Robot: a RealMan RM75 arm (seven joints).
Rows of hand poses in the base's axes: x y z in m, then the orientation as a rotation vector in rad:
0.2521, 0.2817, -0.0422, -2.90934, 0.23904, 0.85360
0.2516, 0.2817, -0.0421, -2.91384, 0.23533, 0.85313
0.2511, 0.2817, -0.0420, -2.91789, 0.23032, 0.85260
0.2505, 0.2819, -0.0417, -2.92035, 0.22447, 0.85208
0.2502, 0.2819, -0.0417, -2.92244, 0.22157, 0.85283
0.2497, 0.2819, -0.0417, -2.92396, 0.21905, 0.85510
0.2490, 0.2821, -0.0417, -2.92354, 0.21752, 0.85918
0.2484, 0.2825, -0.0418, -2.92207, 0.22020, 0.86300
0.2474, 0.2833, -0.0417, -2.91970, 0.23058, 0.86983
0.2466, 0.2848, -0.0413, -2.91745, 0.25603, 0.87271
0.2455, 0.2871, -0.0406, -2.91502, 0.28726, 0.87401
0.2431, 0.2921, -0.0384, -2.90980, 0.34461, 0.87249
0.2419, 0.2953, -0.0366, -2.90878, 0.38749, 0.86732
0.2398, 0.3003, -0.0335, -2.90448, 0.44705, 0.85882
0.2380, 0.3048, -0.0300, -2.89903, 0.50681, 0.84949
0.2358, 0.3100, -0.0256, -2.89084, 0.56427, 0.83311
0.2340, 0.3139, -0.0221, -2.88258, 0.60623, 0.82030
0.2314, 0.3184, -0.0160, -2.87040, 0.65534, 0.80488
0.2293, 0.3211, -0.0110, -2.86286, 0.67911, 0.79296
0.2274, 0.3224, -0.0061, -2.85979, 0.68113, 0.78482
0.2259, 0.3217, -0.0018, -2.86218, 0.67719, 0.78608
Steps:
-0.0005, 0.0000, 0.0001, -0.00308, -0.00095, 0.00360
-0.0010, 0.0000, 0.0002, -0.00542, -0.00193, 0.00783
-0.0016, 0.0002, 0.0005, -0.00609, -0.00277, 0.01208
-0.0019, 0.0002, 0.0005, -0.00744, -0.00262, 0.01456
-0.0024, 0.0002, 0.0005, -0.00868, -0.00142, 0.01680
-0.0031, 0.0004, 0.0005, -0.00876, 0.00121, 0.01804
-0.0037, 0.0008, 0.0004, -0.00888, 0.00394, 0.01637
-0.0047, 0.0016, 0.0005, -0.01076, 0.00902, 0.01011
-0.0055, 0.0031, 0.0009, -0.01585, 0.01211, -0.00562
-0.0066, 0.0054, 0.0016, -0.02220, 0.01445, -0.02498
-0.0090, 0.0104, 0.0038, -0.03310, 0.01638, -0.06098
-0.0102, 0.0136, 0.0056, -0.04366, 0.01494, -0.08719
-0.0123, 0.0186, 0.0087, -0.05639, 0.01249, -0.12440
-0.0141, 0.0231, 0.0122, -0.06907, 0.00974, -0.16187
-0.0163, 0.0283, 0.0166, -0.07822, 0.00273, -0.19954
-0.0181, 0.0322, 0.0201, -0.08342, -0.00264, -0.22784
-0.0207, 0.0367, 0.0262, -0.08798, -0.00888, -0.26182
-0.0228, 0.0394, 0.0312, -0.08824, -0.01459, -0.27942
-0.0247, 0.0407, 0.0361, -0.08483, -0.01945, -0.28276
-0.0262, 0.0400, 0.0404, -0.08564, -0.01909, -0.27949

